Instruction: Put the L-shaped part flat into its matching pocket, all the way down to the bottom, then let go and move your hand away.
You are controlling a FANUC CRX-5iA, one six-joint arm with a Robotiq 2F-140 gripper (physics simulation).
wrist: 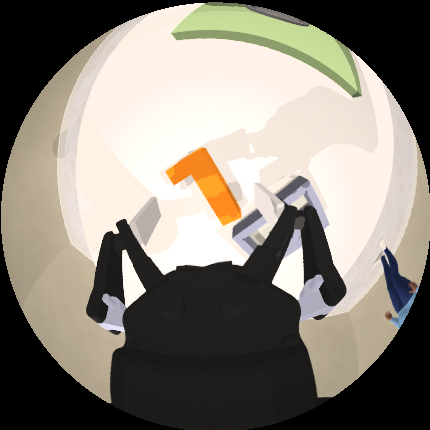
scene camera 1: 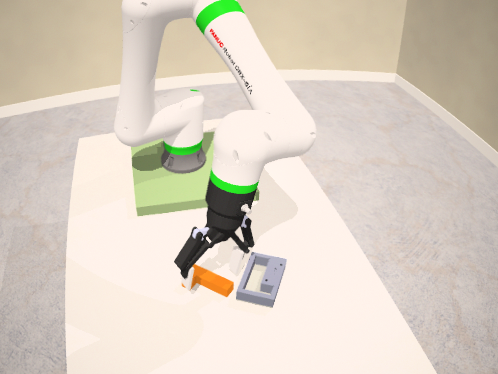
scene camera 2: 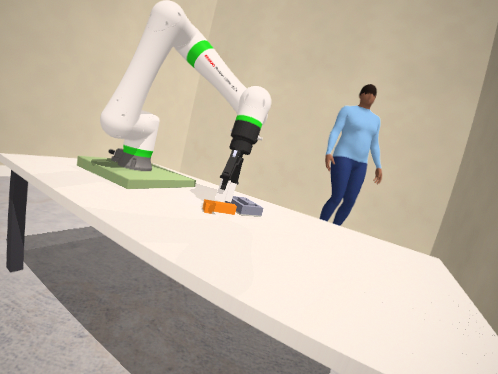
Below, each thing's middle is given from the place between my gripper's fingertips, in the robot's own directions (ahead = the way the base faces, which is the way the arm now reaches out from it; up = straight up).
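The grey pocket block [scene camera 1: 260, 282] sits 120 mm to the left of my hand, 10 mm ahead of it and 20 mm below it. As for the orange L-shaped part [scene camera 1: 206, 278], my hand is 10 mm past it, 10 mm to the left of it and 30 mm above it.
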